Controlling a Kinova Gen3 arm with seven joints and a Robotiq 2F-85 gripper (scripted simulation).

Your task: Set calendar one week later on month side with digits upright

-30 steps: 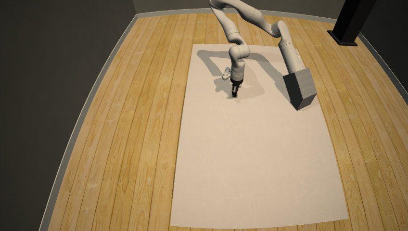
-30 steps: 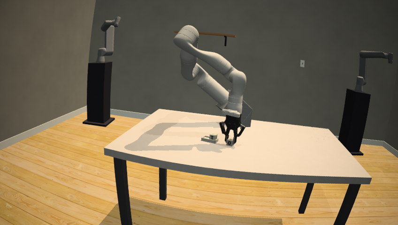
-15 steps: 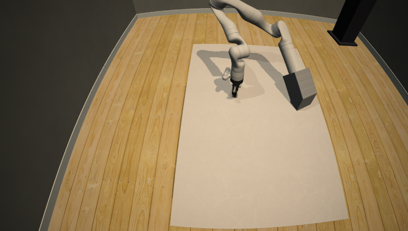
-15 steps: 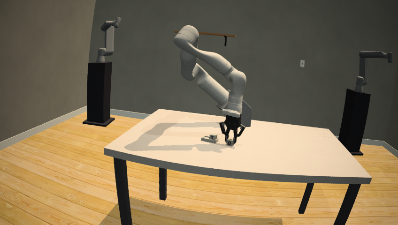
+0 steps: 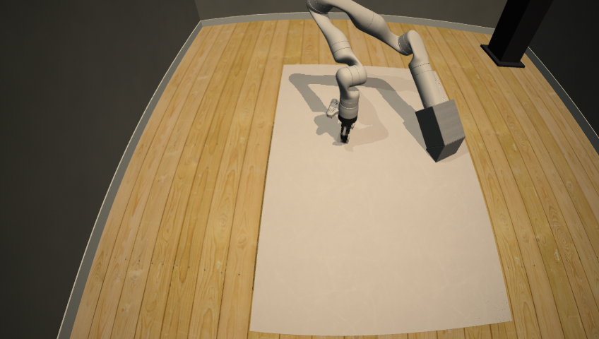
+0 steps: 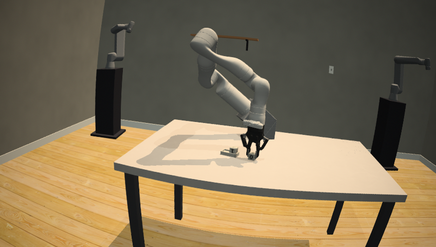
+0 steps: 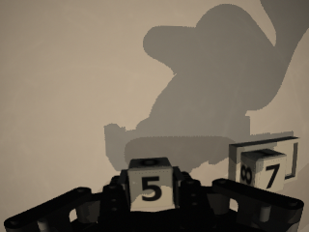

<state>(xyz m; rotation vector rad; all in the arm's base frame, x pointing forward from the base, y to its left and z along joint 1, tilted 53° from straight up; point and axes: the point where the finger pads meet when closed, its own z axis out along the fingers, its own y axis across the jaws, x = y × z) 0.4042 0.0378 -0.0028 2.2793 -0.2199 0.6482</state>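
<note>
My hand is 3 cm past the white digit cube and 9 cm to the left of it. From my hand the other things lie so: white calendar tray (4 cm behind, 10 cm to the right, 2 cm below).
</note>
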